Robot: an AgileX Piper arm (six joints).
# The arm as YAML. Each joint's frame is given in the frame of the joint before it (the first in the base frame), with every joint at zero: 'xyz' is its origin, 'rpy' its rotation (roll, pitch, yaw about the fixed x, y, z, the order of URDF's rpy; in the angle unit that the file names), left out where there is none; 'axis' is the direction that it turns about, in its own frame. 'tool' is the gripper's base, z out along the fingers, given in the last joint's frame.
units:
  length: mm
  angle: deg
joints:
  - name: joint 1
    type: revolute
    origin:
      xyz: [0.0, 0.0, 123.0]
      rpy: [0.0, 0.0, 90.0]
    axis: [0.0, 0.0, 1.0]
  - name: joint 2
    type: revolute
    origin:
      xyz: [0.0, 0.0, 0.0]
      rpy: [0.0, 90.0, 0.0]
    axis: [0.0, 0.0, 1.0]
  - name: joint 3
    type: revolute
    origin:
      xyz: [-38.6, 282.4, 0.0]
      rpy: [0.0, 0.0, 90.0]
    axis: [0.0, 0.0, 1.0]
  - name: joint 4
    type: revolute
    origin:
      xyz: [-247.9, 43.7, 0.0]
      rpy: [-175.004, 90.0, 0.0]
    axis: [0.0, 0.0, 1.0]
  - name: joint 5
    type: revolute
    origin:
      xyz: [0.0, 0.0, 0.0]
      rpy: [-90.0, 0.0, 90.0]
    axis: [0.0, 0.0, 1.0]
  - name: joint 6
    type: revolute
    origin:
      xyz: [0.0, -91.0, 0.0]
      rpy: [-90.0, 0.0, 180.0]
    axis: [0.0, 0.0, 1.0]
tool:
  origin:
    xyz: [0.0, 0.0, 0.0]
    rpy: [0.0, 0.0, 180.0]
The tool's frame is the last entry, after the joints.
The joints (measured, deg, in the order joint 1, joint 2, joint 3, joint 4, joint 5, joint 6), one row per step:
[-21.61 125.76 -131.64 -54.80 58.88 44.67]
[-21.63 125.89 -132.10 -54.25 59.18 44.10]
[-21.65 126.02 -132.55 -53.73 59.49 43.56]
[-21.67 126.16 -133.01 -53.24 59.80 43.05]
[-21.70 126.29 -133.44 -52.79 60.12 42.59]
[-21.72 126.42 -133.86 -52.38 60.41 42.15]
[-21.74 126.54 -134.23 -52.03 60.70 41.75]
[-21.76 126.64 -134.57 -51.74 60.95 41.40]
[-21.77 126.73 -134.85 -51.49 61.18 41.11]
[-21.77 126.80 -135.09 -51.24 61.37 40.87]
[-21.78 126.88 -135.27 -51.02 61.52 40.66]
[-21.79 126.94 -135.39 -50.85 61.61 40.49]
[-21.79 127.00 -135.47 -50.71 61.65 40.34]
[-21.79 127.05 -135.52 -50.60 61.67 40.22]
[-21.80 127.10 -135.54 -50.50 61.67 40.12]
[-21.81 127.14 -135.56 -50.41 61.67 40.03]
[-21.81 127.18 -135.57 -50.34 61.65 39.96]
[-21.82 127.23 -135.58 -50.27 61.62 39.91]
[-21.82 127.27 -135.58 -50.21 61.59 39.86]
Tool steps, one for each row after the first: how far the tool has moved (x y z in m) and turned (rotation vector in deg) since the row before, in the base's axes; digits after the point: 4 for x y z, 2 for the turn. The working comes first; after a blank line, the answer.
Tool pose at each row, in the base's axes (x y z in m, rotation vector in deg; the steps are taken from these numbers as rounded here):
[0.4350 -0.2408 0.3632 55.80 106.89 -55.07]
[0.4350 -0.2407 0.3637 55.88 107.23 -54.84]
[0.4350 -0.2407 0.3641 55.97 107.56 -54.64]
[0.4351 -0.2407 0.3645 56.06 107.85 -54.45]
[0.4350 -0.2407 0.3649 56.19 108.13 -54.28]
[0.4350 -0.2407 0.3653 56.28 108.38 -54.13]
[0.4349 -0.2408 0.3655 56.37 108.63 -54.03]
[0.4348 -0.2408 0.3659 56.44 108.82 -53.95]
[0.4348 -0.2408 0.3661 56.51 109.01 -53.89]
[0.4347 -0.2407 0.3663 56.58 109.16 -53.77]
[0.4348 -0.2407 0.3662 56.63 109.34 -53.68]
[0.4349 -0.2407 0.3661 56.64 109.49 -53.60]
[0.4351 -0.2407 0.3658 56.60 109.64 -53.54]
[0.4353 -0.2407 0.3655 56.56 109.76 -53.49]
[0.4355 -0.2408 0.3650 56.52 109.89 -53.44]
[0.4357 -0.2408 0.3647 56.48 110.00 -53.40]
[0.4359 -0.2408 0.3644 56.43 110.09 -53.36]
[0.4361 -0.2409 0.3639 56.40 110.17 -53.31]
[0.4363 -0.2409 0.3635 56.35 110.25 -53.27]

[0.0000 0.0001 0.0005 0.32 0.13 0.07]
[0.0000 0.0000 0.0004 0.31 0.14 0.05]
[0.0001 0.0000 0.0004 0.28 0.11 0.04]
[-0.0001 0.0000 0.0004 0.28 0.12 0.00]
[0.0000 0.0000 0.0004 0.24 0.11 0.02]
[-0.0001 -0.0001 0.0002 0.22 0.13 0.00]
[-0.0001 0.0000 0.0004 0.17 0.10 0.00]
[0.0000 0.0000 0.0002 0.16 0.11 -0.01]
[-0.0001 0.0001 0.0002 0.17 0.05 0.01]
[0.0001 0.0000 -0.0001 0.16 0.09 0.02]
[0.0001 0.0000 -0.0001 0.12 0.07 0.04]
[0.0002 0.0000 -0.0003 0.09 0.09 0.07]
[0.0002 0.0000 -0.0003 0.07 0.07 0.06]
[0.0002 -0.0001 -0.0005 0.08 0.08 0.06]
[0.0002 0.0000 -0.0003 0.06 0.07 0.05]
[0.0002 0.0000 -0.0003 0.05 0.05 0.06]
[0.0002 -0.0001 -0.0005 0.05 0.04 0.05]
[0.0002 0.0000 -0.0004 0.04 0.04 0.06]

